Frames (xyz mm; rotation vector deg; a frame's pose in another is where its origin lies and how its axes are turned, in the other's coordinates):
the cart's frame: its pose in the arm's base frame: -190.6 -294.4 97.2 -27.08 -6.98 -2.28
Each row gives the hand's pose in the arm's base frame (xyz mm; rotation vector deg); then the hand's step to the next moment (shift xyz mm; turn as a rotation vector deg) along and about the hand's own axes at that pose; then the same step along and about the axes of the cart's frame.
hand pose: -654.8 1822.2 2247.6 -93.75 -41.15 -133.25
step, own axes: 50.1 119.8 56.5 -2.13 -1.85 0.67
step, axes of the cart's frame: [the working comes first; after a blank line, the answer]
step, axes of the arm's base frame: 80.5 -69.4 93.6 0.52 1.70 -2.29

92.3 -98.7 42.3 0.21 2.58 -1.30
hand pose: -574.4 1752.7 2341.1 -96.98 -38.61 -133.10
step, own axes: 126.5 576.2 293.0 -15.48 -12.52 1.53
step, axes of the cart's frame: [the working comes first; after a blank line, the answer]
step, axes of the arm's base frame: 442.4 -356.4 333.3 1.32 9.99 -17.24

484.5 -438.2 84.1 -0.97 16.76 -10.81
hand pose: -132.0 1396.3 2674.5 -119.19 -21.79 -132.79
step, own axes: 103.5 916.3 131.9 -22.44 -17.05 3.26
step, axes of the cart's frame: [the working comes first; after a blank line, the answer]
step, axes of the arm's base frame: 266.7 -849.1 275.1 3.11 13.60 -24.70

307.8 -861.9 -173.3 -0.17 23.47 -15.94
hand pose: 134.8 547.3 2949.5 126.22 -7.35 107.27
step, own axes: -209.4 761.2 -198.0 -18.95 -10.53 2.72
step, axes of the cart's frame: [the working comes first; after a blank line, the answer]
step, axes of the arm's base frame: -397.2 -706.2 -77.6 1.72 7.76 -20.35

-396.7 -619.7 -348.0 -0.94 16.21 -14.62
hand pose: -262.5 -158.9 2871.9 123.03 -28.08 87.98
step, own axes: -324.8 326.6 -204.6 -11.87 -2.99 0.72
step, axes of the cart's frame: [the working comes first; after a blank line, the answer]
step, axes of the arm's base frame: -436.6 -151.7 -200.9 -1.60 2.39 -11.92

-456.9 -73.3 -199.6 -3.12 7.40 -9.26
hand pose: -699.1 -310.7 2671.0 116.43 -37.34 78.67
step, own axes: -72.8 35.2 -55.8 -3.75 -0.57 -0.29
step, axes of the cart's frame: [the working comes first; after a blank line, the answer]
step, axes of the arm's base frame: -85.1 19.7 -44.9 -1.10 0.86 -3.54

-90.3 32.1 -21.5 -1.54 2.29 -2.62
